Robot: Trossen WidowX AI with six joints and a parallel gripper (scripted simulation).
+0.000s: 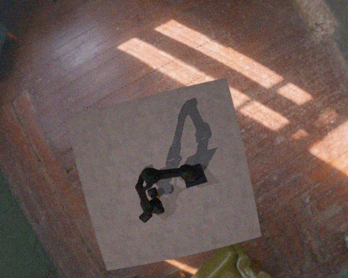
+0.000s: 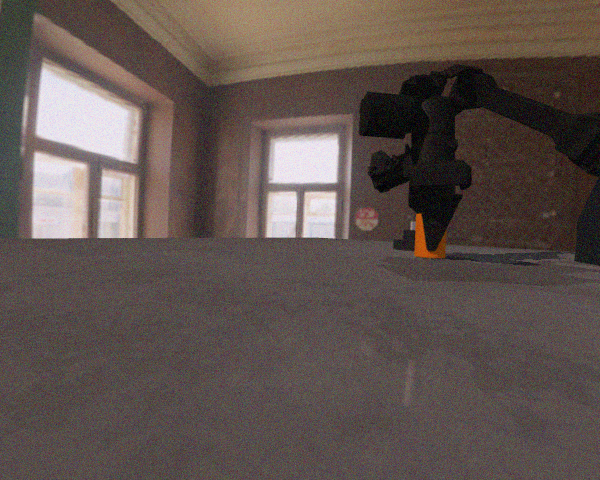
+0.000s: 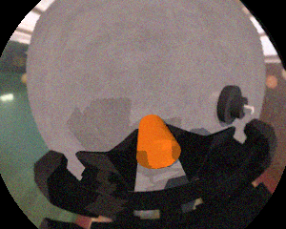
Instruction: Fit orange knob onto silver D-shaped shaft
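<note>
Right now my gripper tip is 3 cm below the orange knob. The rest, counted from my gripper tip: round pedestal (2 cm ahead, 19 cm to the right, 2 cm above).
</note>
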